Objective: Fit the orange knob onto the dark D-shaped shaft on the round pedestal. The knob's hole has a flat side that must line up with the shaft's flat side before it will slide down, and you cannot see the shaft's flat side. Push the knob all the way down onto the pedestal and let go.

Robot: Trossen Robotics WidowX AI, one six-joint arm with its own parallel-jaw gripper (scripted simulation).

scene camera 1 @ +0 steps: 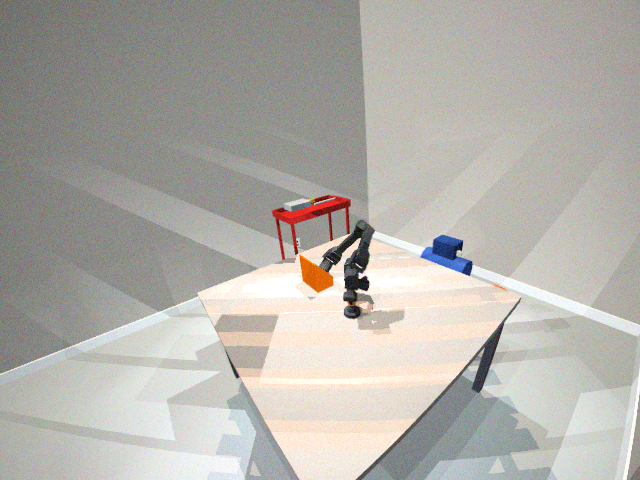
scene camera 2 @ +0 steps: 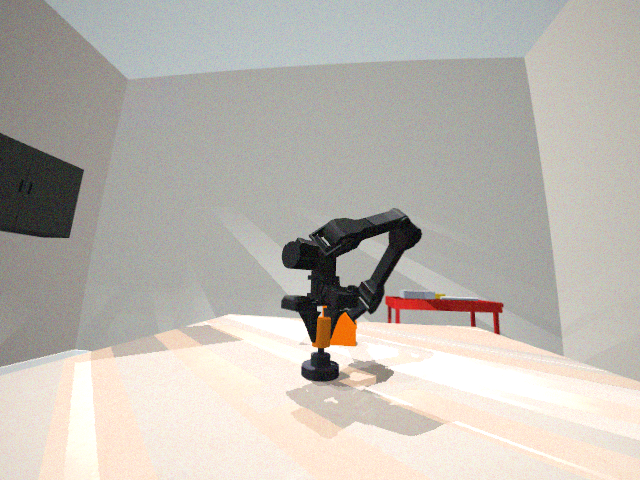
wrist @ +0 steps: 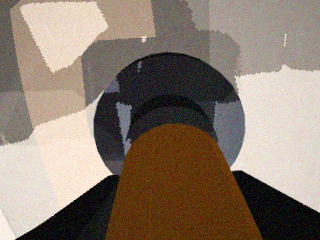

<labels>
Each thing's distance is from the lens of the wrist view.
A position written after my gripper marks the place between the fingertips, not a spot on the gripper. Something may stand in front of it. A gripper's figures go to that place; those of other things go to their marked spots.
my gripper (wrist: 175,184): 0.10 m
orange knob (wrist: 175,174): 0.07 m
dark pedestal (wrist: 162,88): 0.14 m
The marked spots on the dark pedestal and the orange knob are 0.08 m apart.
</labels>
